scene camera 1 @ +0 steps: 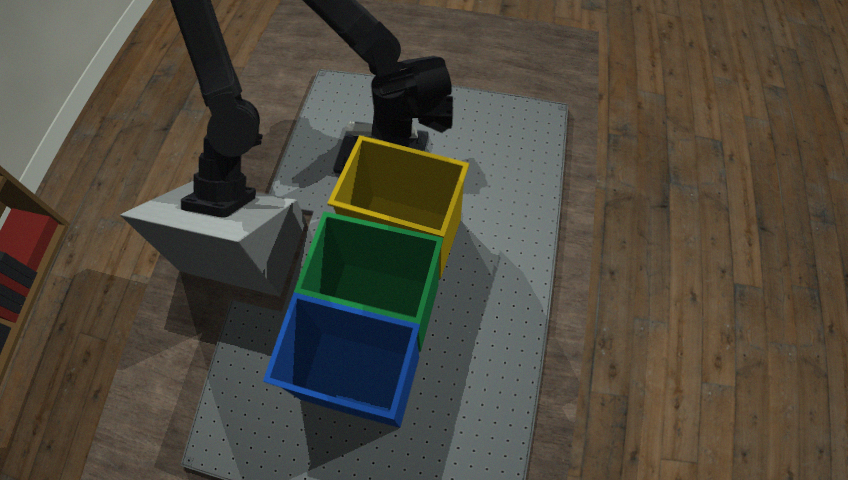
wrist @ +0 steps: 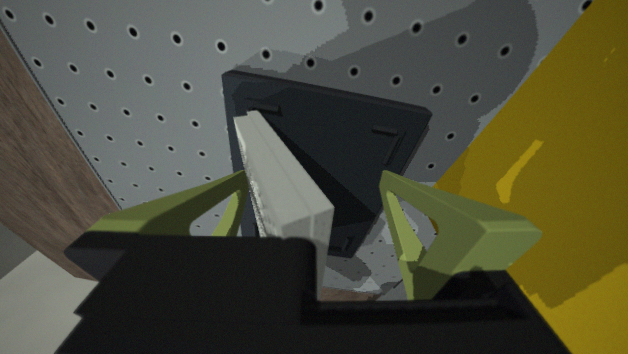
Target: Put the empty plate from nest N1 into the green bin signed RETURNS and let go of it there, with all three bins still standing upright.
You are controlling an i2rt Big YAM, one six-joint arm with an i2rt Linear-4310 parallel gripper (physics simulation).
Scene:
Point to a dark nest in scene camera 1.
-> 349, 141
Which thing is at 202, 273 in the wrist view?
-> My gripper.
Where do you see a yellow bin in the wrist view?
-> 547, 155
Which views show the yellow bin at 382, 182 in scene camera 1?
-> Scene camera 1 and the wrist view: all of them.

